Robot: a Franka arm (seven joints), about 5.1 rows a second.
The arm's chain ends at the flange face. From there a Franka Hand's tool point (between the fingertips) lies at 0.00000 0.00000 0.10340 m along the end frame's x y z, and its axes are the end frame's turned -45 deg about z.
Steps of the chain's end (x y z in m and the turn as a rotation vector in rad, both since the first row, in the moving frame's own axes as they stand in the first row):
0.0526 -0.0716 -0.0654 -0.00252 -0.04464 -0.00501
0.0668 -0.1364 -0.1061 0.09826 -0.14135 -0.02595
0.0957 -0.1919 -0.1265 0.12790 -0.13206 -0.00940
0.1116 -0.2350 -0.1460 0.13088 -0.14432 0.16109
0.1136 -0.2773 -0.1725 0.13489 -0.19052 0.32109
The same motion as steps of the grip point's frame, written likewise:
0.0844 -0.0165 -0.0655 0.02978 -0.03335 -0.00501
0.1403 -0.0666 -0.1076 0.16943 -0.03047 -0.02595
0.2030 -0.0869 -0.1282 0.18382 -0.00294 -0.00940
0.2457 -0.1072 -0.1480 0.19460 -0.00950 0.16109
0.2762 -0.1396 -0.1753 0.23010 -0.03934 0.32109

